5 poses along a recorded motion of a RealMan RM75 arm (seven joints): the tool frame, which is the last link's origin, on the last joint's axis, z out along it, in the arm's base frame.
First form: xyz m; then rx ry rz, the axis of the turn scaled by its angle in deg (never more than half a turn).
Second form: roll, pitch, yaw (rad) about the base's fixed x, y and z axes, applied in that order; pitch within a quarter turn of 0, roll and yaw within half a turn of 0; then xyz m. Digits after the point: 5 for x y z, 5 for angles.
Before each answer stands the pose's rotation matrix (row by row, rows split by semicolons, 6 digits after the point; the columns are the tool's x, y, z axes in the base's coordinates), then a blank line. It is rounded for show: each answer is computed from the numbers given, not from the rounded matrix.
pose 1, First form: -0.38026, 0.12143, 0.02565, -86.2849, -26.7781, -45.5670
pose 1, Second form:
0.674239 0.711227 0.198893; -0.172328 -0.110363 0.978838; 0.718126 -0.694245 0.048153

-1.50155, -0.80111, -0.25023, -0.38026, 0.12143, 0.02565
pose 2, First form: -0.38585, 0.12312, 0.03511, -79.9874, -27.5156, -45.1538
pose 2, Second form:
0.664708 0.732364 0.147666; -0.204503 -0.011742 0.978796; 0.718569 -0.680812 0.141965

-1.36522, -0.80174, -0.29847, -0.38585, 0.12312, 0.03511
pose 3, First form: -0.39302, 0.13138, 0.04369, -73.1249, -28.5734, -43.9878
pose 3, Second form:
0.660313 0.746758 0.079617; -0.230832 0.100933 0.967744; 0.714635 -0.657392 0.239023

-1.22206, -0.79610, -0.33630, -0.39302, 0.13138, 0.04369
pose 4, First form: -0.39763, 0.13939, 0.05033, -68.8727, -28.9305, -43.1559
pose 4, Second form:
0.660898 0.749475 0.038748; -0.248869 0.170162 0.953472; 0.708010 -0.639791 0.298981

-1.13364, -0.78668, -0.36014, -0.39763, 0.13939, 0.05033
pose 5, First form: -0.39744, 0.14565, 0.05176, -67.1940, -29.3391, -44.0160
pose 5, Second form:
0.647284 0.761627 0.030783; -0.264628 0.186659 0.946113; 0.714840 -0.620550 0.322370

-1.09168, -0.79639, -0.38809, -0.39744, 0.14565, 0.05176
